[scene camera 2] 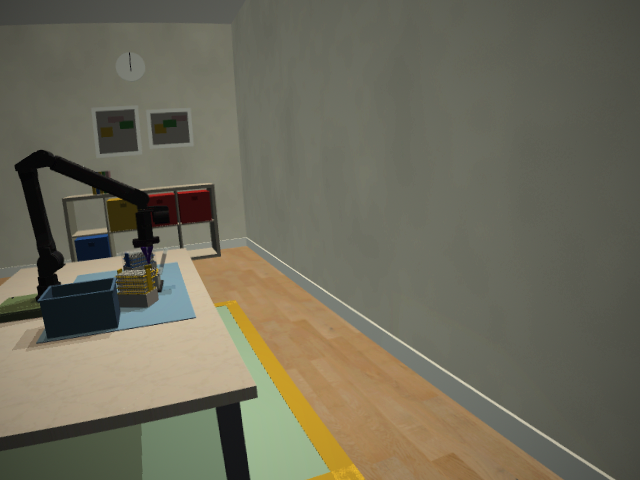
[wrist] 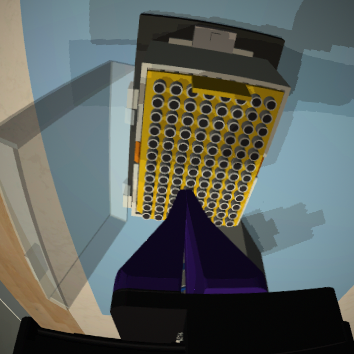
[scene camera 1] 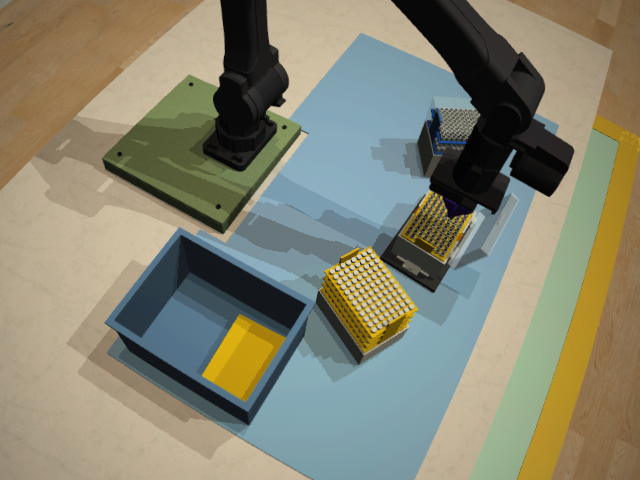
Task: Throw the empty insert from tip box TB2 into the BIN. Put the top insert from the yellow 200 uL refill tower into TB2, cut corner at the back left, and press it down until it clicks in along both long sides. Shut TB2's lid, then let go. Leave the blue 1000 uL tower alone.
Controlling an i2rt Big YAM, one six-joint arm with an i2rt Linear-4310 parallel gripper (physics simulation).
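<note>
My gripper [scene camera 1: 456,214] [scene camera 2: 148,261] [wrist: 184,197] is shut and empty, fingertips down over the far end of the yellow insert [scene camera 1: 431,229] [wrist: 202,142] in TB2 [scene camera 1: 419,254] [wrist: 215,62]. I cannot tell whether they touch it. The insert is full of tips and lies about level with the rim. Orange marks show at both long sides; whether they are clicked in is unclear. The cut corner is not discernible. TB2's clear lid [scene camera 1: 499,227] [wrist: 119,150] stands open. The yellow refill tower [scene camera 1: 369,289] [scene camera 2: 133,283] stands nearby. A yellow insert [scene camera 1: 245,356] lies in the BIN [scene camera 1: 175,379] [scene camera 2: 82,313].
The blue 1000 uL tower [scene camera 1: 457,125] stands behind TB2, partly hidden by the arm. The arm's green base plate [scene camera 1: 160,139] is at the left. The towers and TB2 stand on the blue mat [scene camera 1: 382,413]. The open lid leans out beyond TB2's hinge side.
</note>
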